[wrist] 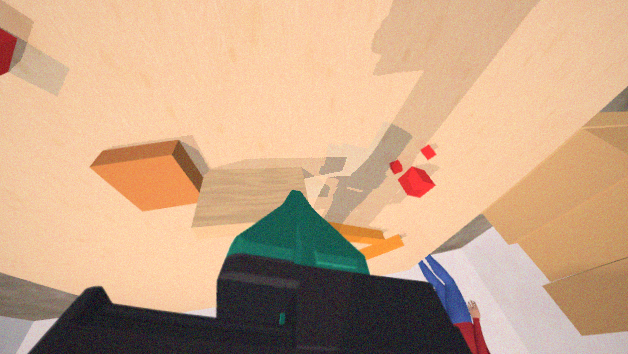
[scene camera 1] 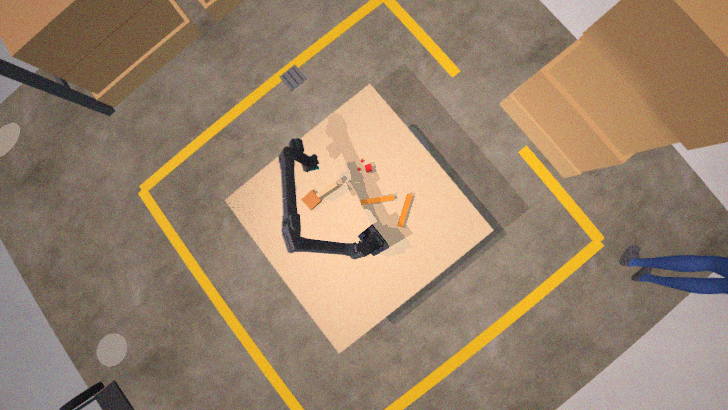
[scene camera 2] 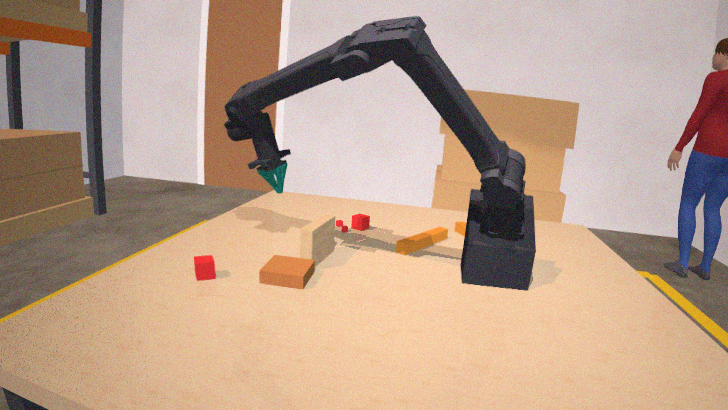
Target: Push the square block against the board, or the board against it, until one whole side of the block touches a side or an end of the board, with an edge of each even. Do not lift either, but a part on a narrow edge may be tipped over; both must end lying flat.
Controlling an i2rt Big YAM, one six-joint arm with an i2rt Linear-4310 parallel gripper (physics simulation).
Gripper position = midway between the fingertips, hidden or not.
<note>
My gripper (scene camera 2: 280,193) is shut, holding nothing. Also in view: a pale wooden board (scene camera 2: 317,238). The table carries a square block (scene camera 2: 284,271).
The square block also shows in the wrist view (wrist: 160,175). The pale wooden board shows as well in the wrist view (wrist: 230,200). My gripper is seen too in the wrist view (wrist: 294,197).
</note>
